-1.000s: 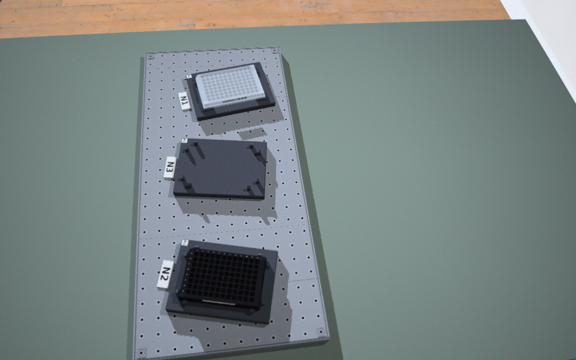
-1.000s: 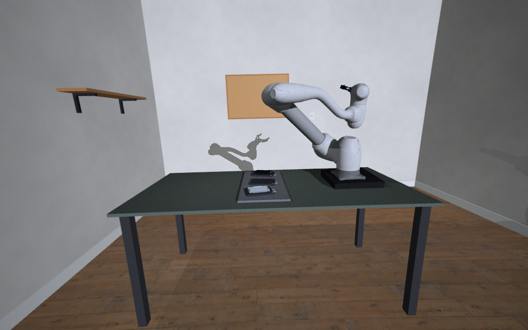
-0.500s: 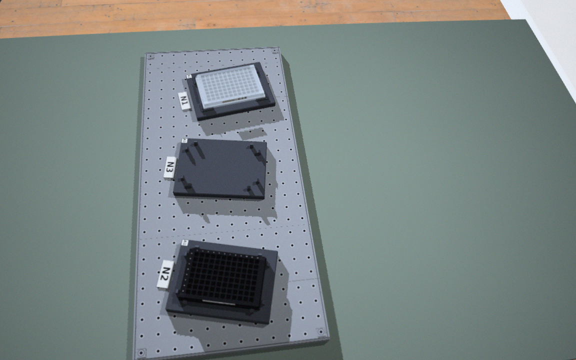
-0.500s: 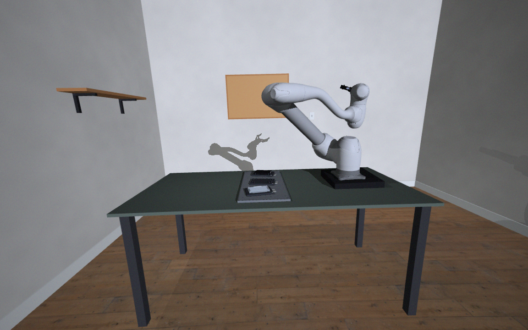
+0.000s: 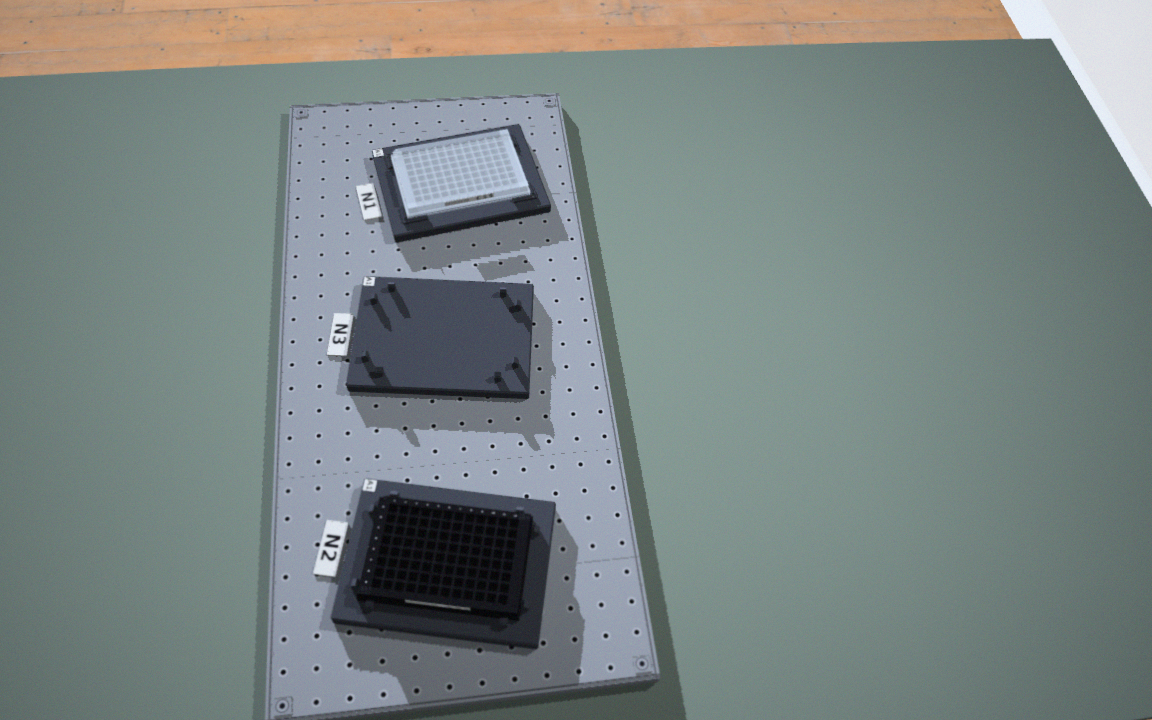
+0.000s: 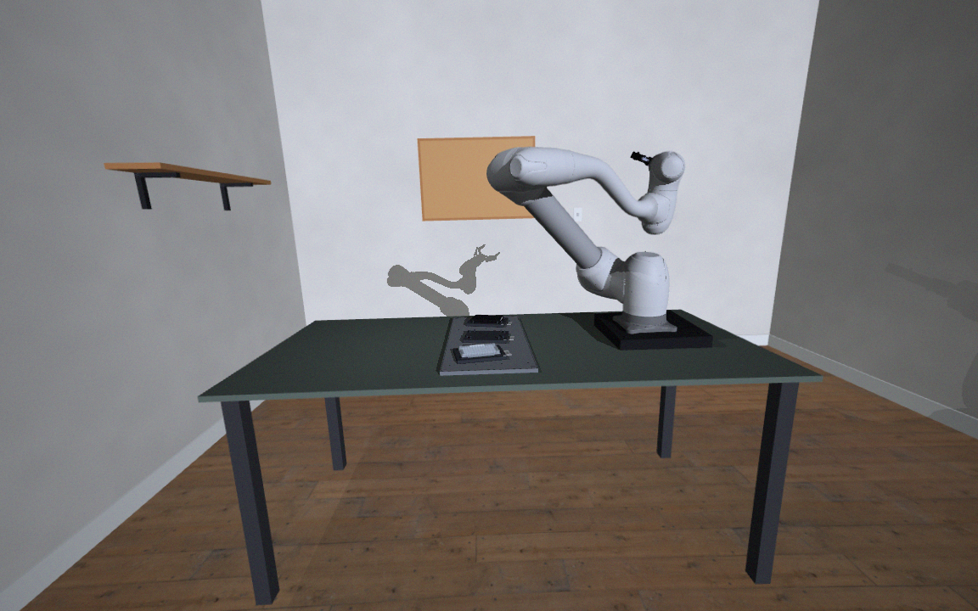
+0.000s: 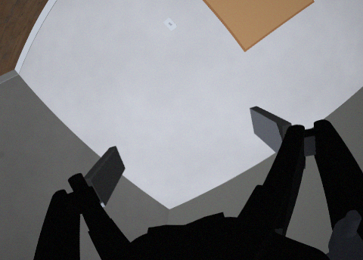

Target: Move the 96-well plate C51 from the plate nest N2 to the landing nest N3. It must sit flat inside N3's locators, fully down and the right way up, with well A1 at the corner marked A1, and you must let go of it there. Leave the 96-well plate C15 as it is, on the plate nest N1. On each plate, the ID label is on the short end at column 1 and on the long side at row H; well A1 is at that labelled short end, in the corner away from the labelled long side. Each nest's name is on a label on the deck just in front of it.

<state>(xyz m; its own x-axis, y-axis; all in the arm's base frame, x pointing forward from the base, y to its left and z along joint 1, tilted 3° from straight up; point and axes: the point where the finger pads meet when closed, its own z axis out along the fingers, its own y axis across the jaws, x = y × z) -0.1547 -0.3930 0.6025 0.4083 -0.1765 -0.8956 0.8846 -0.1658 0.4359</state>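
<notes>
Now: the black 96-well plate C51 73 cm ahead of my hand, 64 cm below it and 14 cm to the left of it. The rest, counted from my hand: plate nest N2: 73 cm ahead, 65 cm below, 14 cm to the left; N2 label: 66 cm below, 64 cm ahead, 16 cm to the left; N3 label: 66 cm below, 65 cm ahead, 37 cm to the left.
</notes>
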